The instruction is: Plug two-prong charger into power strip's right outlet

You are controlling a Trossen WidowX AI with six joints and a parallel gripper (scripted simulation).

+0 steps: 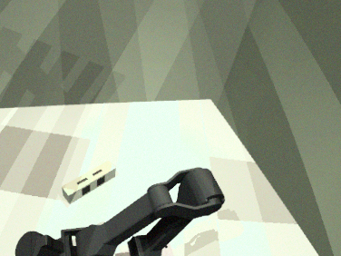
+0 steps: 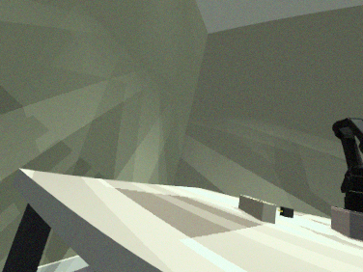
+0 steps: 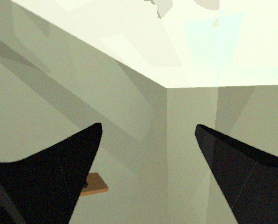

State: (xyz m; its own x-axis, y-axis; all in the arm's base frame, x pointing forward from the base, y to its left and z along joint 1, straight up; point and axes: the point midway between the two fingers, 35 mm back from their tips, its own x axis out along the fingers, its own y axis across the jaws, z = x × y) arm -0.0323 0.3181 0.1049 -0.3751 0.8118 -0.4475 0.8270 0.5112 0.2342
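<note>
Right now the charger is 49 cm to the right of my gripper tip, 26 cm ahead of it and 15 cm below it.
</note>
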